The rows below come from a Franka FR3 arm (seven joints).
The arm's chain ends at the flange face. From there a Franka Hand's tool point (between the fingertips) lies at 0.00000 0.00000 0.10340 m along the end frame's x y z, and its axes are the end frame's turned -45 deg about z.
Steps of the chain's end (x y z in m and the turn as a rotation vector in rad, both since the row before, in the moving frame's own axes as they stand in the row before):
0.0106, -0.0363, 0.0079, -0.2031, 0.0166, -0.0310
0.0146, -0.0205, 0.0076, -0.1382, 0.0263, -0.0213
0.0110, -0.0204, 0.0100, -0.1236, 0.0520, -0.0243
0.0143, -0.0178, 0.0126, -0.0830, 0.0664, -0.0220
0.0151, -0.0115, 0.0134, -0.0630, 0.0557, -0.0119
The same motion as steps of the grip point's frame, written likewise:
0.0199, -0.0020, 0.0058, -0.1554, -0.1319, -0.0310
0.0168, 0.0079, 0.0066, -0.1163, -0.0791, -0.0213
0.0171, 0.0062, 0.0091, -0.1242, -0.0506, -0.0243
0.0216, 0.0084, 0.0120, -0.1056, -0.0117, -0.0220
0.0183, 0.0112, 0.0130, -0.0839, -0.0052, -0.0119

